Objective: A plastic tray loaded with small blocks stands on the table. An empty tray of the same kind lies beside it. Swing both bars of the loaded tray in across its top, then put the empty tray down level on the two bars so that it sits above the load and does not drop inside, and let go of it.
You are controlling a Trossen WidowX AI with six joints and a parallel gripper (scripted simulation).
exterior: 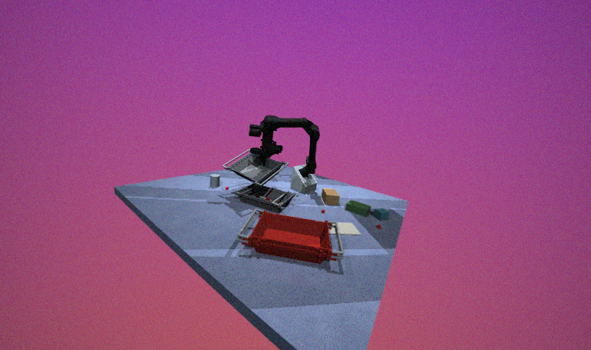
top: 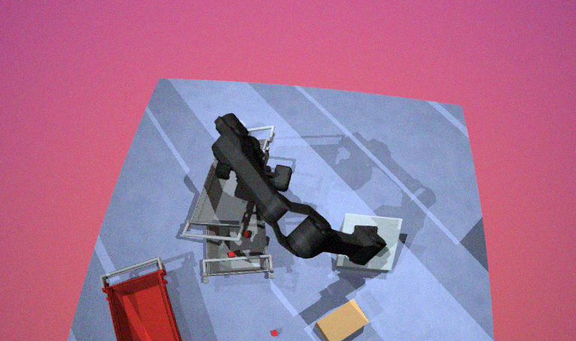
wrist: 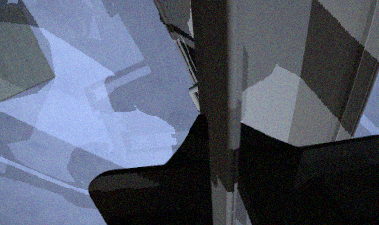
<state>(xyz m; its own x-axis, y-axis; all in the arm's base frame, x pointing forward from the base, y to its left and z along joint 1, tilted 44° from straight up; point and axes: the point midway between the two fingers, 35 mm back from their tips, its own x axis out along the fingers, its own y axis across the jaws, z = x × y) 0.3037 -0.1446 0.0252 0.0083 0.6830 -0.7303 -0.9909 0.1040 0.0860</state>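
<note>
My gripper tip is now 8 cm short of the grey tray and 1 cm to the left of it. The rest, counted from my gripper tip: green box 26 cm behind, 50 cm to the left, 17 cm below; then tan box 27 cm behind, 32 cm to the left, 16 cm below; then flat tan sheet 50 cm to the left, 19 cm below.
</note>
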